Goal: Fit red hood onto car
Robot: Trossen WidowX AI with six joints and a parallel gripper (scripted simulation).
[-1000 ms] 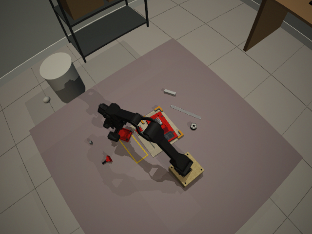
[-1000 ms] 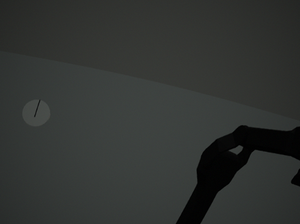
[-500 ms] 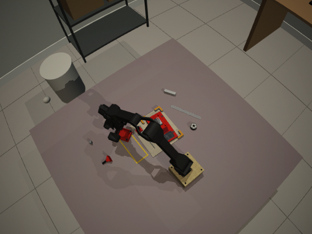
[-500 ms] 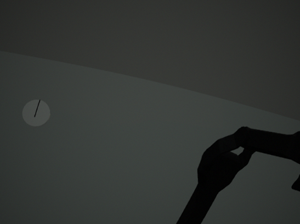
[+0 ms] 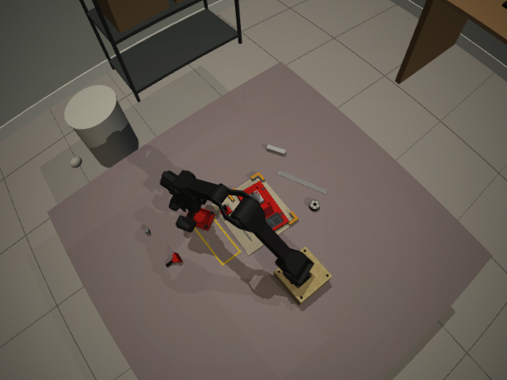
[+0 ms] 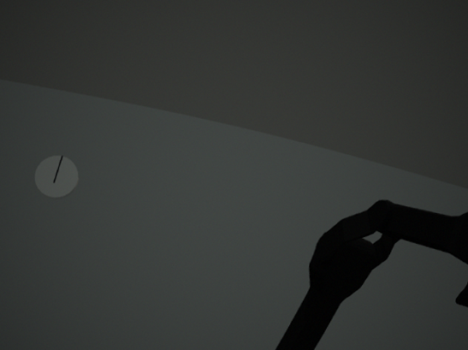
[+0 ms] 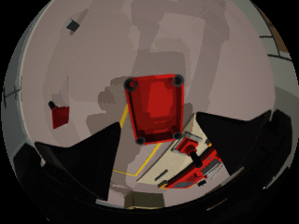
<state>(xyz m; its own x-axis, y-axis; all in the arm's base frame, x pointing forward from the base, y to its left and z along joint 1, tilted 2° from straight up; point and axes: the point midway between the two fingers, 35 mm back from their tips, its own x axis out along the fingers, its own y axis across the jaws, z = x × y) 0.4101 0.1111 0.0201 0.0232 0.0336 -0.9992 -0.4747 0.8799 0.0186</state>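
The red hood lies 30 mm below my gripper tip. From my gripper tip the other things lie so: grey bar: 420 mm to the right, 30 mm below, 30 mm ahead; tiny grey piece: 190 mm to the left, 90 mm ahead, 30 mm below; grey engine block: 200 mm to the right, 90 mm behind, 20 mm below.
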